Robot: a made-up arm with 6 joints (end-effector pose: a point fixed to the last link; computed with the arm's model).
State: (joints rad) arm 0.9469 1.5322 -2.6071 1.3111 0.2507 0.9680
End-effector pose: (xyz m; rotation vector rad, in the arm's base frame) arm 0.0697 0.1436 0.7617 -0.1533 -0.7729 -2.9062
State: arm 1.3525 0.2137 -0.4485 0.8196 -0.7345 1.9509
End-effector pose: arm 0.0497 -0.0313 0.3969 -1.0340 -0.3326 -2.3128
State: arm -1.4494 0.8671 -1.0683 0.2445 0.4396 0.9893
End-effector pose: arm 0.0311 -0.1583 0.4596 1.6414 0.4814 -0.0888
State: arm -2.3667 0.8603 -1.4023 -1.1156 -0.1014 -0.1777
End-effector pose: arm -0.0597 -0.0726 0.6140 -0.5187 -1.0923 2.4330
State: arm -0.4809 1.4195 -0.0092 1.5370 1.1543 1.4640
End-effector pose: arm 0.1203 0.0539 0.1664 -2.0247 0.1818 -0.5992
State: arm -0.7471 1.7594 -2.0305 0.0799 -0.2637 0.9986
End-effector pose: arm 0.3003 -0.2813 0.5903 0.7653 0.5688 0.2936
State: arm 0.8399 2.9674 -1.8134 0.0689 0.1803 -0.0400
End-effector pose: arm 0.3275 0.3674 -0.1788 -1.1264 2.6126 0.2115
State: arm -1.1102 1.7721 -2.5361 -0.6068 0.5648 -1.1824
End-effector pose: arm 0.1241 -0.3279 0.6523 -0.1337 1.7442 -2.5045
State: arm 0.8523 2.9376 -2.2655 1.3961 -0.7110 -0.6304
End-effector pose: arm 0.4572 0.4126 -0.0140 0.3004 1.8927 0.3561
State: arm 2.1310 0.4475 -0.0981 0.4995 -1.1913 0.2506
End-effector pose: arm 0.0259 0.0533 0.3294 -0.2653 0.9937 2.2501
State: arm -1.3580 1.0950 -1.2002 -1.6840 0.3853 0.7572
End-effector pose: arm 0.0060 -0.2287 0.5106 0.7600 1.5623 -2.0899
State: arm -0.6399 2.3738 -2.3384 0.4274 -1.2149 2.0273
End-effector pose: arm 0.4010 -0.3532 0.4376 0.4267 -0.3700 1.4408
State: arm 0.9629 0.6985 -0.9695 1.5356 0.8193 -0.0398
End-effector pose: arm -0.0263 0.1070 0.4821 -0.5372 1.8475 2.3918
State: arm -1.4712 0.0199 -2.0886 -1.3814 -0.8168 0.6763
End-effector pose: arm 0.0283 0.5296 0.4090 -1.2542 -0.4578 -2.1560
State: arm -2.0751 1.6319 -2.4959 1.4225 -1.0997 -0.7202
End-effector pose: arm -0.1851 -0.1293 0.6891 0.6459 -1.0675 -1.5442
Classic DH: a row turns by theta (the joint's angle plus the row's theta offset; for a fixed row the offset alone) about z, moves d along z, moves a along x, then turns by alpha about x. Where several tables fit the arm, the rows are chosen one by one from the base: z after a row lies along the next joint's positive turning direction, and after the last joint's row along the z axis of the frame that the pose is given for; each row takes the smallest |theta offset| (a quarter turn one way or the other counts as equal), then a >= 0, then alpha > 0; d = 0 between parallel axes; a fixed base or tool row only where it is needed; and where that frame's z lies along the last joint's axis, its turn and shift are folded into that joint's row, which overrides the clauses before.
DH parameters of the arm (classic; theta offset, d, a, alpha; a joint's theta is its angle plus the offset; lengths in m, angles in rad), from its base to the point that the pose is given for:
joint 1: 0 0.1152 0 -1.5708
joint 2: 0.1358 0 -0.3228 0
joint 3: 1.3478 0 -0.021 1.5708
joint 4: 0 0.239 0 -1.5708
joint 5: 0 0 0.0002 1.5708
joint 6: 0 0.1131 0 0

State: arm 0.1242 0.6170 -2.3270 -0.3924 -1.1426 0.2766
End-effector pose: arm -0.4145 -0.0121 0.5887 -0.2878 -1.3223 -0.0434
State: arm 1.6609 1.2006 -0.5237 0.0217 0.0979 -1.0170
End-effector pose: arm -0.0203 0.2217 0.2418 -2.2166 0.5475 0.3548
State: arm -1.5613 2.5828 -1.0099 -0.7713 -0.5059 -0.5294
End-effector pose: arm 0.0417 -0.3827 -0.0840 0.3274 2.6579 -0.5414
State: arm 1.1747 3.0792 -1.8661 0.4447 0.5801 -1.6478
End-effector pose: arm 0.1427 0.4105 -0.2246 2.8526 -1.0559 -0.3697
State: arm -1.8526 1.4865 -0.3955 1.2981 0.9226 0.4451
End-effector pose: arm 0.0338 -0.1959 0.1767 2.5670 -0.2412 1.1544
